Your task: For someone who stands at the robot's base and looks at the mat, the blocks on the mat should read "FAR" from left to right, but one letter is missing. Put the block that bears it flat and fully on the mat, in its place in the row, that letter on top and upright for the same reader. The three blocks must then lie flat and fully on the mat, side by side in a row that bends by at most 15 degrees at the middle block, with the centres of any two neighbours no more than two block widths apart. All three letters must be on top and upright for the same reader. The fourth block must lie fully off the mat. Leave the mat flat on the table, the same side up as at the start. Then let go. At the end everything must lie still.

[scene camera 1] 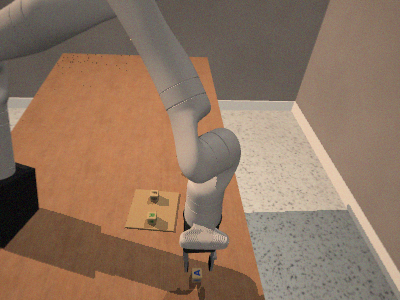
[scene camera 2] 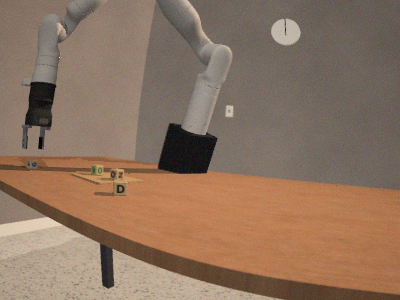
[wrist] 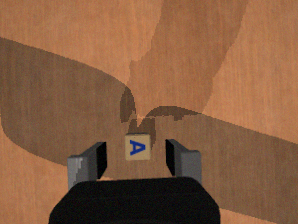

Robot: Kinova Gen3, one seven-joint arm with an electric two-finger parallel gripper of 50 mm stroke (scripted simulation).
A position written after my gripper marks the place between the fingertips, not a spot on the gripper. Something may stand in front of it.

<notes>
I see my gripper [scene camera 2: 32, 148] and a tan mat [scene camera 1: 166, 207].
My gripper is seen too in the wrist view [wrist: 136, 153]. The wrist view misses the tan mat: it is out of frame.
</notes>
